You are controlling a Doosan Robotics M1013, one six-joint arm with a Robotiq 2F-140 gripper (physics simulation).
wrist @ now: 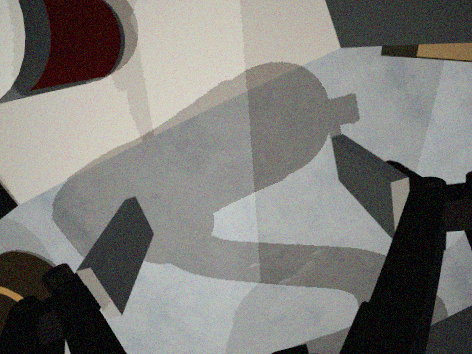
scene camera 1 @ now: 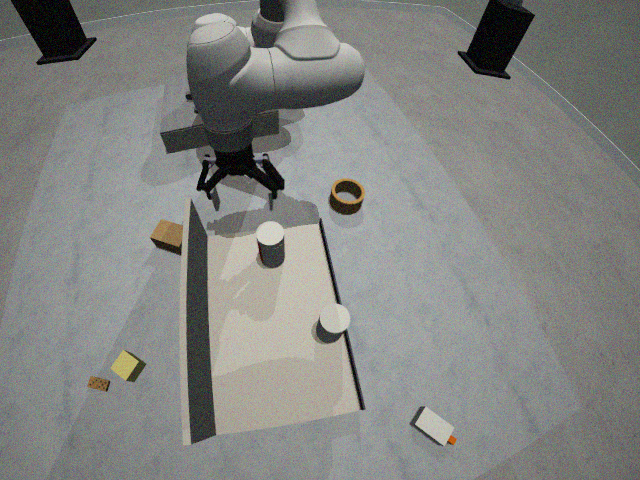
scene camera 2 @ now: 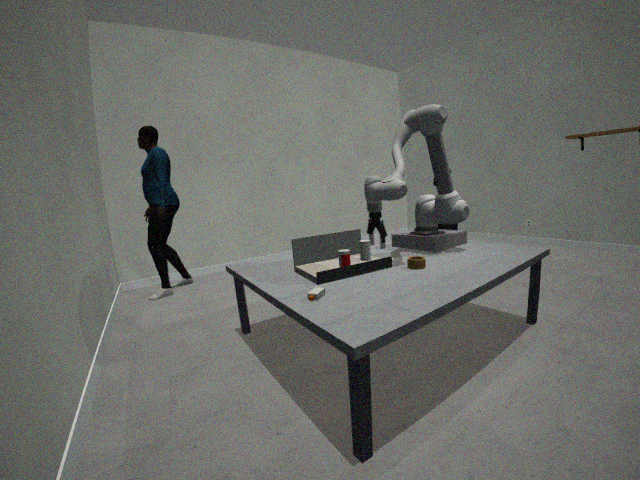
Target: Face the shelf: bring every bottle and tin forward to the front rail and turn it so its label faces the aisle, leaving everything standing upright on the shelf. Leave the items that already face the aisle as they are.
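Frame: origin at the arm's base, x ahead, y left, z up, level; millimetres.
Seen in the pictures: gripper, fingertip midpoint: [wrist: 237,188] [scene camera 1: 244,206] [scene camera 2: 377,246]; arm's base, link origin: [scene camera 2: 427,233].
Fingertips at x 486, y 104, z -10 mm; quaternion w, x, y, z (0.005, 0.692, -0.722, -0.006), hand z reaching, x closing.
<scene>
Offsets run from my fingertips to a thing's top centre.
A white-topped tin {dx +123, dy +67, dz +63 mm} [scene camera 1: 271,253] [scene camera 2: 365,250] [wrist: 82,45] stands upright near the shelf's arm-side end, between back panel and rail. Its red label shows in the wrist view; a plain grey side faces scene camera 2. A second tin {dx +310, dy +184, dz +53 mm} [scene camera 1: 334,319] [scene camera 2: 344,259] stands upright at the front rail {dx +256, dy +212, dz -21 mm} [scene camera 1: 355,373] [scene camera 2: 356,269], its red label towards the aisle. The shelf [scene camera 1: 279,384] [scene camera 2: 325,248] [wrist: 200,40] has a tall dark back panel. My gripper [scene camera 1: 244,202] [scene camera 2: 377,242] [wrist: 237,188] is open and empty, pointing down beyond the shelf's arm-side end, beside the first tin.
An orange ring {dx -69, dy +281, dz -32 mm} [scene camera 1: 347,208] [scene camera 2: 416,266] lies beyond the rail's arm-side end. A wooden block {dx +48, dy -197, dz -32 mm} [scene camera 1: 168,235] [wrist: 445,51] sits behind the back panel, with a yellow cube {dx +372, dy -262, dz -44 mm} [scene camera 1: 125,365] and a domino {dx +410, dy -338, dz -74 mm} [scene camera 1: 98,383] farther along. A white box {dx +550, dy +393, dz -54 mm} [scene camera 1: 434,425] [scene camera 2: 316,293] lies on the aisle side.
</scene>
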